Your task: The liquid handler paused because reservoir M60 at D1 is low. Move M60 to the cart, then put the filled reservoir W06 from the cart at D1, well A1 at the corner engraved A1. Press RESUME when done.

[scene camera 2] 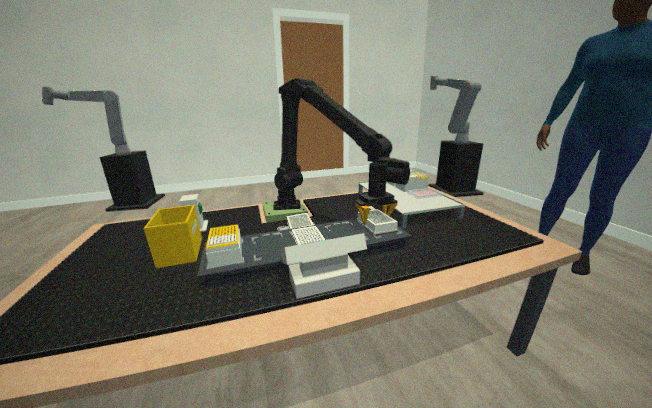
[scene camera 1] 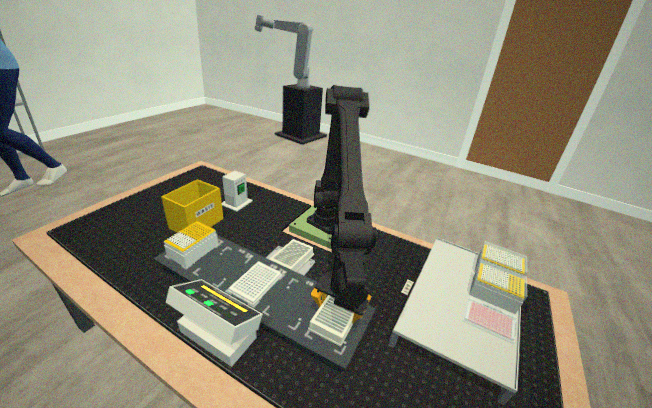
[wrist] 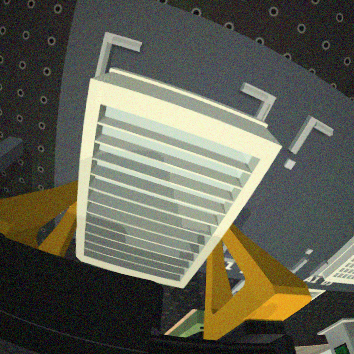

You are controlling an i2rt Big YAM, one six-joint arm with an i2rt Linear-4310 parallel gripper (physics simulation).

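Frame: origin at the arm's base, x ahead, y left, z up, level; metres.
Where they show: gripper, fingertip midpoint: (scene camera 2: 375, 222) (scene camera 1: 337, 314) (wrist: 152, 201); arm's base at its link origin: (scene camera 2: 287, 206) (scene camera 1: 324, 223).
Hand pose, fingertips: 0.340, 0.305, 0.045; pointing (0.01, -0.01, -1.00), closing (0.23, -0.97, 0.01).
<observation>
Each offset is from my fingertips to the top centre of the thing, as dx, dy, dz. "*": to the spot under its first point. Level surfaces: height alone.
A white reservoir @[+0.007, +0.001, +0.026] (scene camera 1: 331, 320) (scene camera 2: 382, 223) (wrist: 165, 175) with crosswise ribs is between the orange fingers of my gripper (scene camera 1: 340, 306) (scene camera 2: 377, 215) (wrist: 152, 201), which is shut on its two long sides. It is level, at the right end of the grey deck @[dz -0.014] (scene camera 1: 285, 305) (scene camera 2: 270, 245) (wrist: 200, 60), low at the corner brackets; two brackets show just past its far edge. No label or A1 engraving is readable, so I cannot tell M60 from W06, nor whether it touches the deck. The white cart @[-0.292, +0.244, +0.004] (scene camera 1: 430, 310) (scene camera 2: 435, 204) stands to the right. The control panel @[* +0.209, -0.195, +0.063] (scene camera 1: 215, 305) stands at the front; its button labels are unreadable.
The cart holds two tip boxes @[-0.461, +0.291, +0.069] (scene camera 1: 504, 257) @[-0.353, +0.304, +0.069] (scene camera 1: 501, 281) and a pink plate @[-0.246, +0.317, +0.013] (scene camera 1: 491, 320). On the deck are a white well plate @[+0.059, -0.236, +0.001] (scene camera 1: 255, 282) and a tip box @[+0.102, -0.481, +0.051] (scene camera 1: 191, 242). A white grid-topped piece @[-0.109, -0.257, -0.017] (scene camera 1: 291, 254) is behind the deck. A yellow waste bin @[-0.016, -0.665, +0.073] (scene camera 1: 192, 210) (scene camera 2: 172, 237) stands left.
</observation>
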